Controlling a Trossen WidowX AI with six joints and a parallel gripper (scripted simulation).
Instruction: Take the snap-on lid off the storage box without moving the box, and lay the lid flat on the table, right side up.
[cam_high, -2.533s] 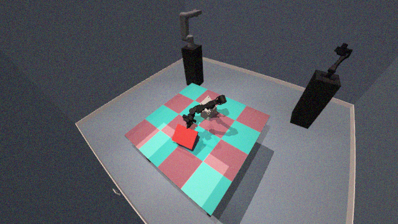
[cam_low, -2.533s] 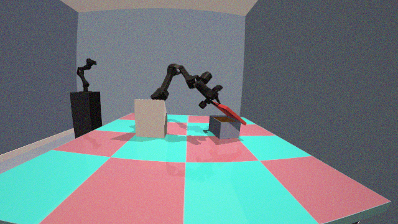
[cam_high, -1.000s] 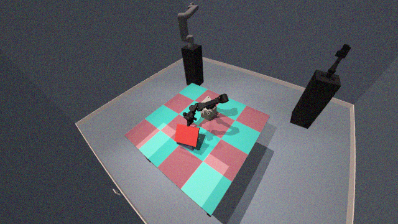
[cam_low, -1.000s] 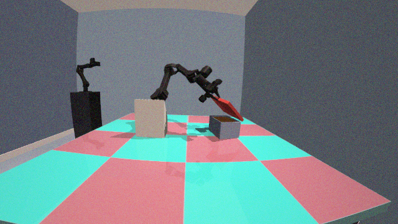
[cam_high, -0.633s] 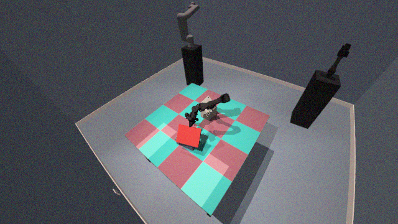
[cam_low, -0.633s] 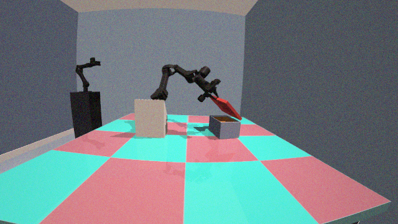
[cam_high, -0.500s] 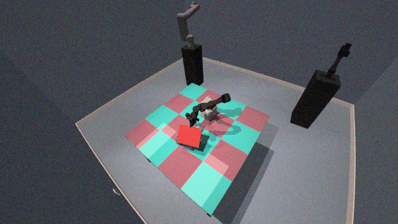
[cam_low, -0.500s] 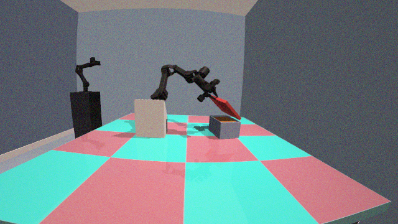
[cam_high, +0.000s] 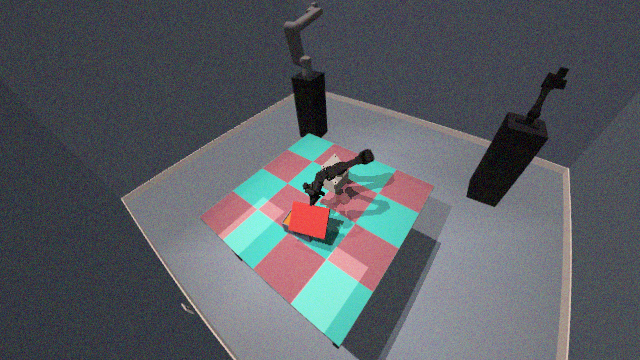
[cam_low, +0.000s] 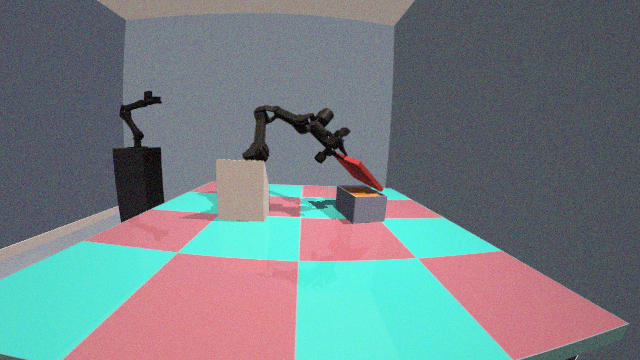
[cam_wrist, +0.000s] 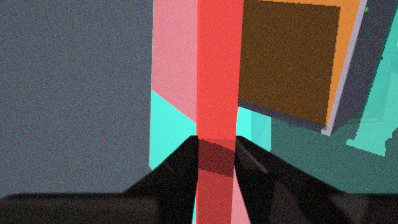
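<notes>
Now: gripper tip 6 cm short of the red lid, 5 cm above it and 2 cm to the right of it. Also, from my gripper tip: grey storage box: 18 cm below, 6 cm to the right, 6 cm ahead.
</notes>
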